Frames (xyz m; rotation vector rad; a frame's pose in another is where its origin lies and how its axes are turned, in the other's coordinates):
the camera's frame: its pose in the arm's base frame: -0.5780 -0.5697 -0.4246 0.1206 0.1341 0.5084
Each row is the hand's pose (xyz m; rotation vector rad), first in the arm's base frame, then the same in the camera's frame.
Working: the arm's base frame: its pose in the camera's frame: 0.7388 0.2814 0.4625 -0.1206 -0.1341 -0.5084

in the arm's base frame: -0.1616 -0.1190 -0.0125 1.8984 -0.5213 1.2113
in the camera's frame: 0.5417 0.2534 0.4344 1.4660 -0.9170 1.0055
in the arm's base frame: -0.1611 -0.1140 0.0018 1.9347 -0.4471 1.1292
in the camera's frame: 0.5432 0.2596 0.4482 1.5241 -0.8667 0.9255
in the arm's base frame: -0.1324 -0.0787 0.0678 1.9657 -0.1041 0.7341
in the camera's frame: 0.5789 0.2863 0.5148 1.6731 -0.6029 0.5184
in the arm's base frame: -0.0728 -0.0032 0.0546 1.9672 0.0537 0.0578
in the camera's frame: 0.6689 0.3214 0.5050 1.7996 -0.5174 -0.1434
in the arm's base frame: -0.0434 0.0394 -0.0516 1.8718 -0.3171 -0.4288
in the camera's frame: 0.7257 0.3286 0.4017 1.6937 -0.8995 -0.6102
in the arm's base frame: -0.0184 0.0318 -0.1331 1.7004 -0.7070 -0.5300
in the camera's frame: 0.7515 0.2980 0.3260 1.4492 -1.2579 -0.7105
